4 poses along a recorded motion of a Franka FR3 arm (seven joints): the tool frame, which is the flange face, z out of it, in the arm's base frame.
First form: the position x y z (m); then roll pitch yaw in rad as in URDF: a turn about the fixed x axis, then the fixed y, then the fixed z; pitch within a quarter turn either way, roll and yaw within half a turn.
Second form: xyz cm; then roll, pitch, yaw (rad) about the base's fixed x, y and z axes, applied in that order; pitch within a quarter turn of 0, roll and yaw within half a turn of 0. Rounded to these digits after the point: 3 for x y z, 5 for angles.
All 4 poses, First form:
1: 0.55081, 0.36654, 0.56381, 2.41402, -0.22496, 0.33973
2: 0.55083, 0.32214, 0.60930, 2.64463, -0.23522, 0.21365
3: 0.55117, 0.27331, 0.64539, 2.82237, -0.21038, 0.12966
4: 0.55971, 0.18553, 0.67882, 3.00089, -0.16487, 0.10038
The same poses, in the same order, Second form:
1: 55.081, 36.654, 56.381, 2.41402, -0.22496, 0.33973
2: 55.083, 32.214, 60.930, 2.64463, -0.23522, 0.21365
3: 55.117, 27.331, 64.539, 2.82237, -0.21038, 0.12966
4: 55.971, 18.553, 67.882, 3.00089, -0.16487, 0.10038
